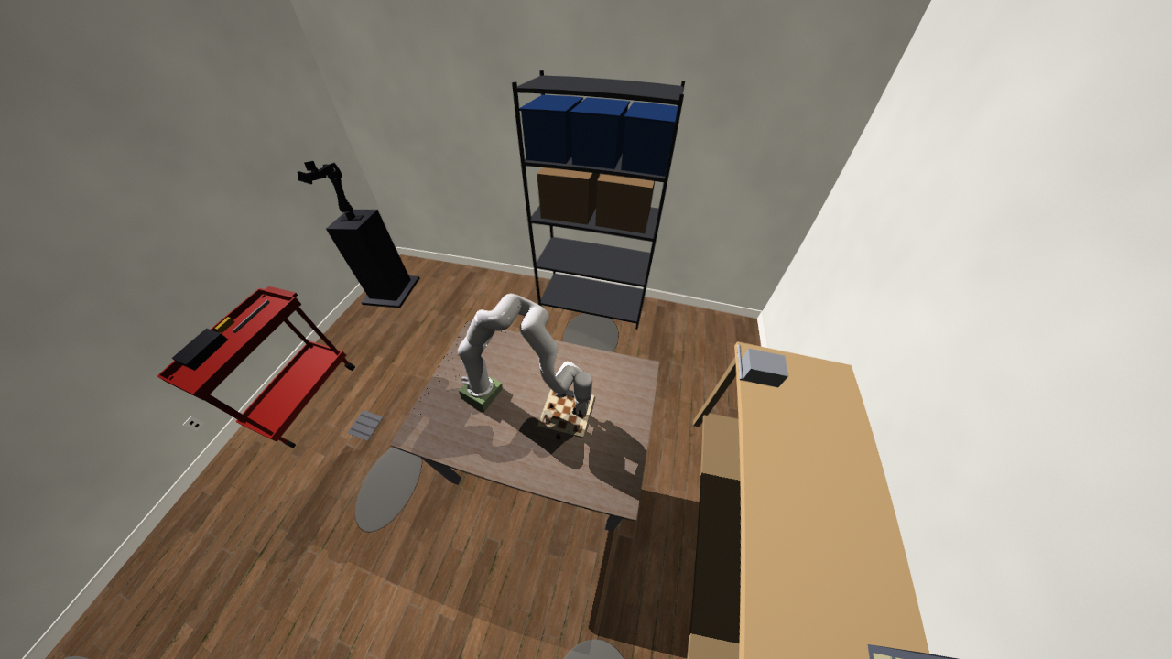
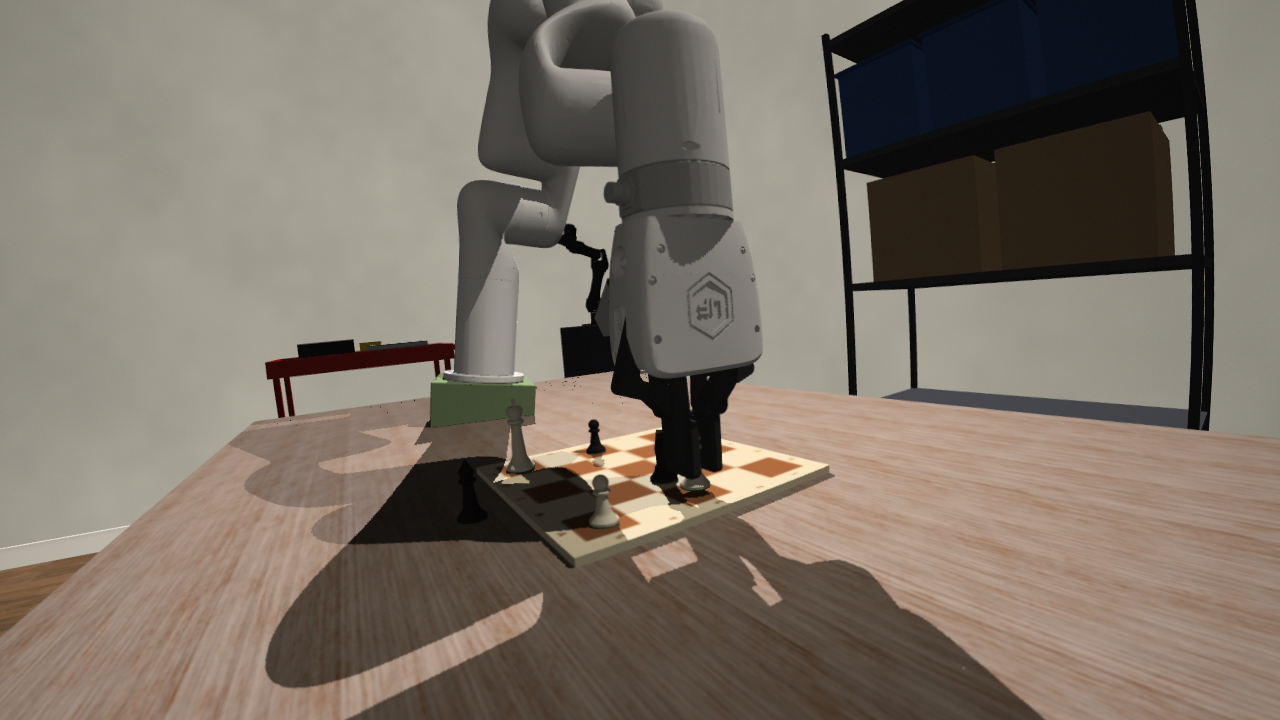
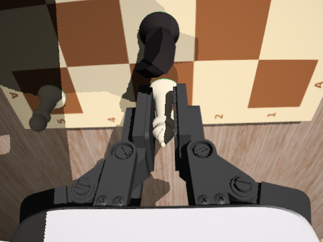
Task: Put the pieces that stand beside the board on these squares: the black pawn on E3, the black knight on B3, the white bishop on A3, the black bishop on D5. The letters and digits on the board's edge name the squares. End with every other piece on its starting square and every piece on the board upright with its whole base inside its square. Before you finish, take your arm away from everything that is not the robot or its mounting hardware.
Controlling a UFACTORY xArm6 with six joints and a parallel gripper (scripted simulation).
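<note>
The white rook lies 1 cm below my hand. Also, from my hand: chessboard 8 cm behind, 1 cm to the left, 4 cm below; then white pawn 1 cm behind, 7 cm to the right, 2 cm below; then tall black piece 4 cm behind, 2 cm below.
</note>
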